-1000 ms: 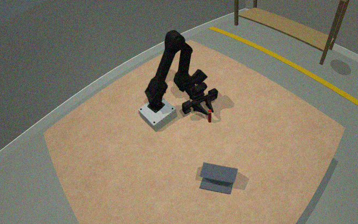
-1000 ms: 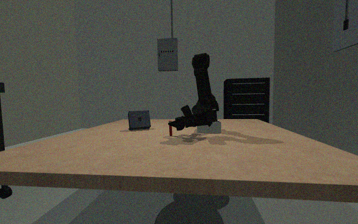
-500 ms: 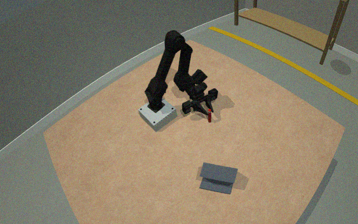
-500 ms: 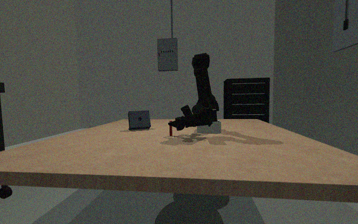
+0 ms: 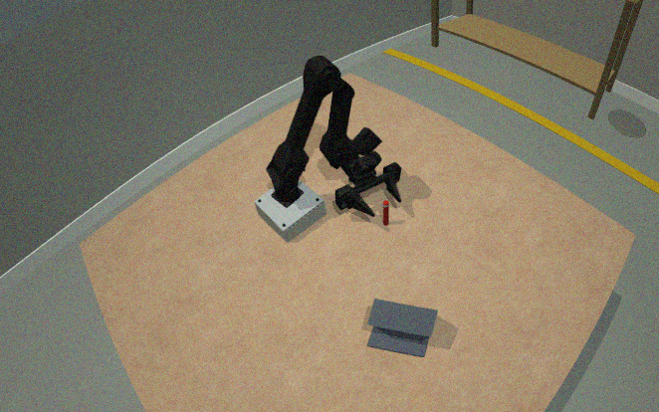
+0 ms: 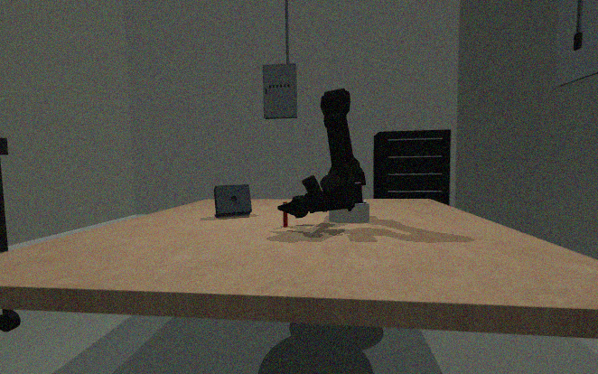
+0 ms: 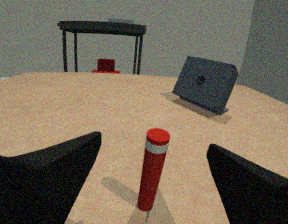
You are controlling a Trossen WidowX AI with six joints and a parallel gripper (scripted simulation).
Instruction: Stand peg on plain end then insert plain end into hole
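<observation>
My gripper tip is now 1 cm past the red peg and 1 cm above it. The rest, counted from my gripper tip: grey sloped panel (22 cm ahead, 21 cm to the right).
</observation>
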